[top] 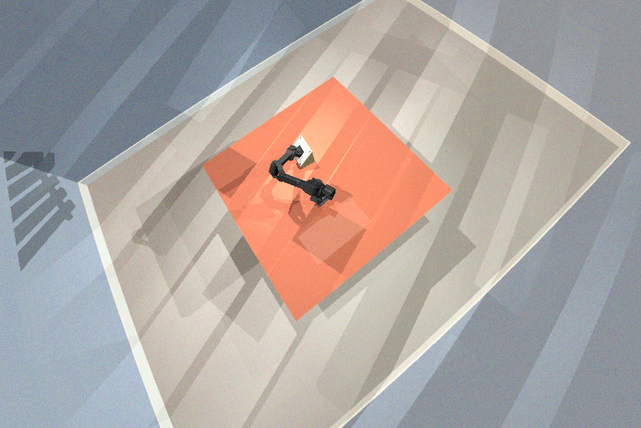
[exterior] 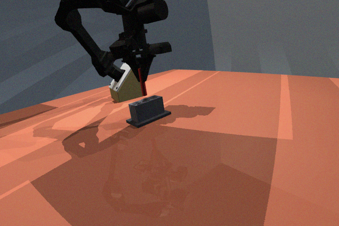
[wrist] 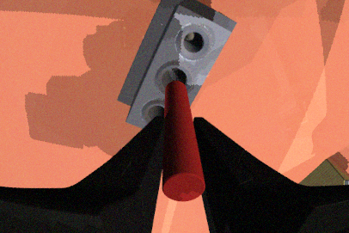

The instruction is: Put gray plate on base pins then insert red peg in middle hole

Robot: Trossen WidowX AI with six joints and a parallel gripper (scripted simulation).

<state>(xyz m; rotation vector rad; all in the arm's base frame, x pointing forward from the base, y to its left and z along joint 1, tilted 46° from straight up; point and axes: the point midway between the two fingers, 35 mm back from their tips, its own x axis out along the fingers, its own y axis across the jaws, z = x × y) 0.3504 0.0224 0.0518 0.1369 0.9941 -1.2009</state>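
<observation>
The gray plate lies 70 mm below my gripper tip. Also, from my gripper tip: dark base 110 mm below; red peg right at my gripper tip.
</observation>
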